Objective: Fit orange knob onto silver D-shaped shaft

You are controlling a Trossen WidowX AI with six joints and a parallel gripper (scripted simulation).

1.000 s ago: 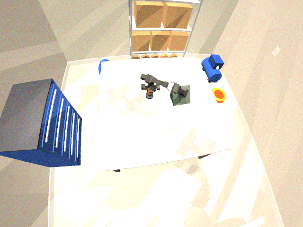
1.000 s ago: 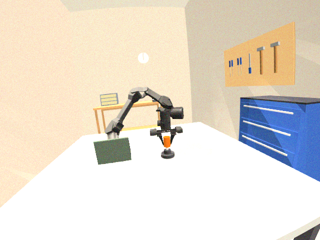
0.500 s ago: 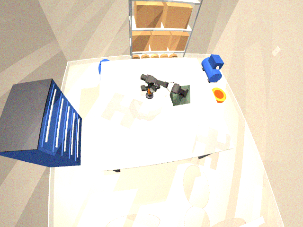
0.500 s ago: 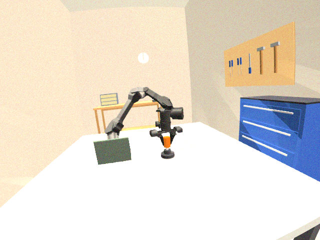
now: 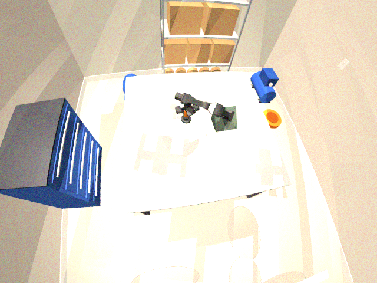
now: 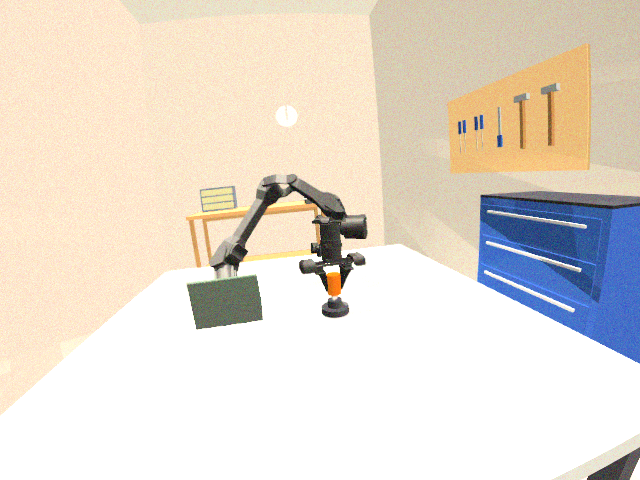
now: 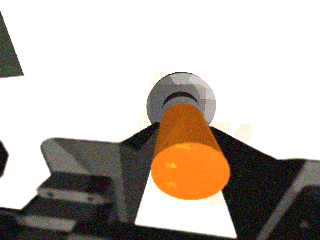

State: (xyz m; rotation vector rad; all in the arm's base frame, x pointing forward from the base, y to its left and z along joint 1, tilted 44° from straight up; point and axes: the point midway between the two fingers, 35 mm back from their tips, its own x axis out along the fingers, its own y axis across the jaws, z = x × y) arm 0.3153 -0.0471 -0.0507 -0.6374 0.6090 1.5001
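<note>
My gripper tip is now 3 cm below the orange knob. The rest, counted from my gripper tip: round grey pedestal: 4 cm below.
</note>
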